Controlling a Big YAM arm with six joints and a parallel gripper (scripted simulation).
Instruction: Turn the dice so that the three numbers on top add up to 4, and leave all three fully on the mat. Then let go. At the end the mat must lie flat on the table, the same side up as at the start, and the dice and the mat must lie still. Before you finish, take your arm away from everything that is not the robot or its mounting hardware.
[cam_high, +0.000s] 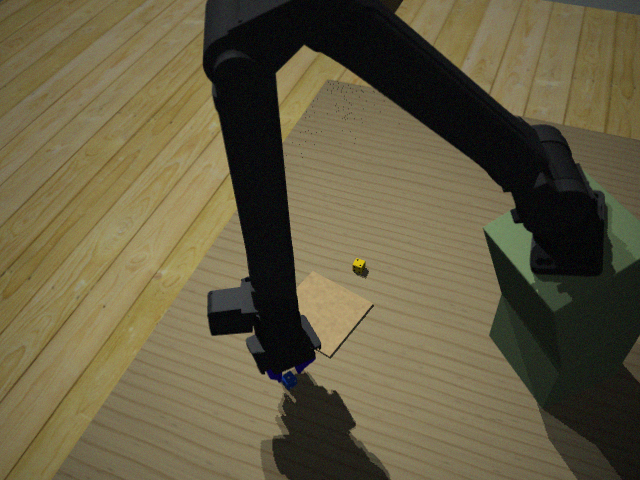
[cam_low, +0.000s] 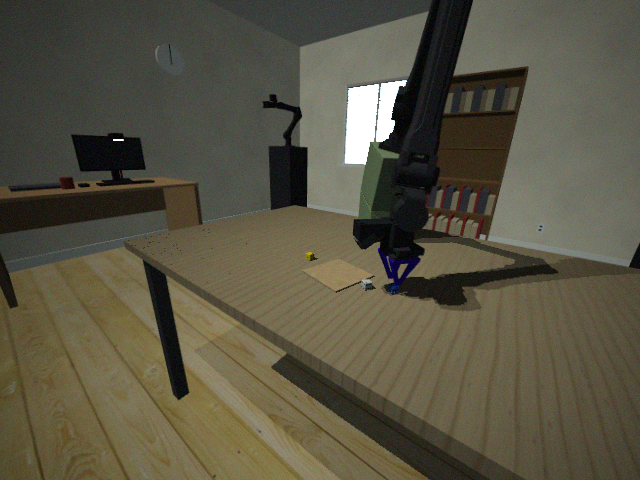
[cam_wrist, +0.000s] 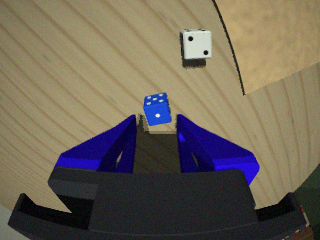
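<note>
The blue die is 30 mm below my hand. Also, from my hand: tan mat 160 mm to the right, 30 mm below; yellow die 280 mm to the right, 40 mm behind, 30 mm below; white die 60 mm to the right, 30 mm below, 20 mm ahead.
</note>
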